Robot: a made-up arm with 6 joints.
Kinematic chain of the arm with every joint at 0, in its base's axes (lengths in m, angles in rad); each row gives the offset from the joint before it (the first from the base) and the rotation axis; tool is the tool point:
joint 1: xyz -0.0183 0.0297 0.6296 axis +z
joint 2: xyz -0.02 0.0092 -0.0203 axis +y
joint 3: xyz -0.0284 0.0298 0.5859 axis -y
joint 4: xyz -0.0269 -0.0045 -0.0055 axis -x
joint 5: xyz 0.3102 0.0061 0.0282 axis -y
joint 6: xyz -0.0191 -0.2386 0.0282 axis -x
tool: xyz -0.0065 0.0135 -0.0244
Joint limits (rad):
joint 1: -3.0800..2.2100
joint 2: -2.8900..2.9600
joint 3: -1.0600..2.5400
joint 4: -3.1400..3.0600
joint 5: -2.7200..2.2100
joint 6: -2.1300..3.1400
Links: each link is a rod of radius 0.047 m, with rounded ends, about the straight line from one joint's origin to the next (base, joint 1, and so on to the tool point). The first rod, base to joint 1, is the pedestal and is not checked.
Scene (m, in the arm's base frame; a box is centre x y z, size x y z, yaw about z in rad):
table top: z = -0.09
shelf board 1: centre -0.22 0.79 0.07 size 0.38 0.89 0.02 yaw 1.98
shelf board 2: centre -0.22 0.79 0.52 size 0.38 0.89 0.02 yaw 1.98
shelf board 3: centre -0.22 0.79 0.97 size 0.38 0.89 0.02 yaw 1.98
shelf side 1: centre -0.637 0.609 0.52 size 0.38 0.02 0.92 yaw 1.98
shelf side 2: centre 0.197 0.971 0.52 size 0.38 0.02 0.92 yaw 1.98
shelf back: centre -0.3 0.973 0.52 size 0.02 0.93 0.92 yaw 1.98
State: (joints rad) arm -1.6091 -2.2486 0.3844 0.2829 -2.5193 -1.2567
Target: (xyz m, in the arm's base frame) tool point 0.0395 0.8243 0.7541
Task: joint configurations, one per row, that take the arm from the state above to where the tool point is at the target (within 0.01 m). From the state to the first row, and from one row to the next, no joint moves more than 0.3 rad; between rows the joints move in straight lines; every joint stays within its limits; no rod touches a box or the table.
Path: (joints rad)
1: -1.7223 -2.4033 0.1379 0.1197 -2.5589 -1.2678
2: -1.8356 -2.5580 -0.1086 -0.0434 -2.5986 -1.2789
3: -1.9488 -2.7126 -0.3552 -0.2066 -2.6382 -1.2900
4: -2.0096 -2.4188 -0.3259 -0.1669 -2.6242 -1.2914
5: -2.0704 -2.1249 -0.2967 -0.1272 -2.6102 -1.2928
6: -2.1312 -1.8310 -0.2674 -0.0875 -2.5961 -1.2942
7: -1.9888 -1.7849 -0.0062 0.0796 -2.5581 -1.2815
8: -1.8465 -1.7387 0.2551 0.2467 -2.5200 -1.2687

